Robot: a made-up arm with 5 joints.
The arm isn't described. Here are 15 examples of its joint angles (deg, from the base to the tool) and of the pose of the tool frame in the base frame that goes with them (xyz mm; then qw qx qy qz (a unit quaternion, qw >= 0)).
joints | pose
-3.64 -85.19 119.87 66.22 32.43 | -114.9 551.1 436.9 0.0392 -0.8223 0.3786 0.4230
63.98 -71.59 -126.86 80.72 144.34 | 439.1 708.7 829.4 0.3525 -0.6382 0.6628 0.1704
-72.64 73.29 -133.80 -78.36 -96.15 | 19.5 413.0 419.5 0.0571 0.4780 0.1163 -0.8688
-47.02 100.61 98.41 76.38 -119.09 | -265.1 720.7 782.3 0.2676 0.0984 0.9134 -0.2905
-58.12 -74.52 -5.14 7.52 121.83 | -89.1 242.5 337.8 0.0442 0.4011 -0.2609 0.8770
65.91 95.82 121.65 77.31 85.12 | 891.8 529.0 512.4 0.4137 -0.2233 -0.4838 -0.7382
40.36 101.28 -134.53 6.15 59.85 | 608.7 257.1 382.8 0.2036 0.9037 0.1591 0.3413
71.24 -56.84 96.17 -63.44 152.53 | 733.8 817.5 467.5 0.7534 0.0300 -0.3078 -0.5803
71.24 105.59 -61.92 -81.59 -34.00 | 504.3 439.7 737.8 0.2610 0.3711 -0.8040 0.3843
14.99 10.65 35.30 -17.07 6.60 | 92.4 795.6 507.7 0.4608 0.1823 -0.7424 0.4509
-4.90 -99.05 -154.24 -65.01 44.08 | 108.4 675.6 764.6 0.8901 0.2590 -0.2017 -0.3161
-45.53 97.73 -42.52 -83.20 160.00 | -47.7 395.5 889.0 0.1380 -0.4733 0.3109 0.8126
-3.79 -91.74 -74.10 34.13 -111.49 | 17.2 293.4 668.5 0.4472 -0.8821 -0.1466 0.0177
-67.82 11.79 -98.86 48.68 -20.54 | -321.7 522.6 788.3 0.0467 0.6578 0.7034 0.2651
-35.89 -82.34 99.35 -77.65 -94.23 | -538.0 557.2 814.2 0.5310 -0.0139 0.8471 0.0177
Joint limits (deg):
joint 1: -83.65..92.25
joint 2: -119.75..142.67
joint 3: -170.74..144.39
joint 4: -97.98..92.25
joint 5: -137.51..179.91
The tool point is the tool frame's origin. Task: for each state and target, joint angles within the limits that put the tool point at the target. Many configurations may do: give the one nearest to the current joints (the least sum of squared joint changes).
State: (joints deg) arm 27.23 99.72 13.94 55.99 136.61
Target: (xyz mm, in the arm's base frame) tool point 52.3 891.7 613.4
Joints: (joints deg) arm -23.00 121.11 32.94 45.66 118.73
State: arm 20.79 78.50 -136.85 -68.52 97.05
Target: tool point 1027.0 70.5 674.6
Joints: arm 71.99 27.27 -170.74 -46.31 124.16
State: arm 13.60 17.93 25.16 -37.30 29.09
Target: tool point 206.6 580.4 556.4
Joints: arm 30.63 27.91 -11.42 -16.94 41.70
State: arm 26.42 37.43 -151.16 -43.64 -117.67
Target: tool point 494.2 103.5 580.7
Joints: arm 41.18 51.99 -120.57 -76.23 -113.25
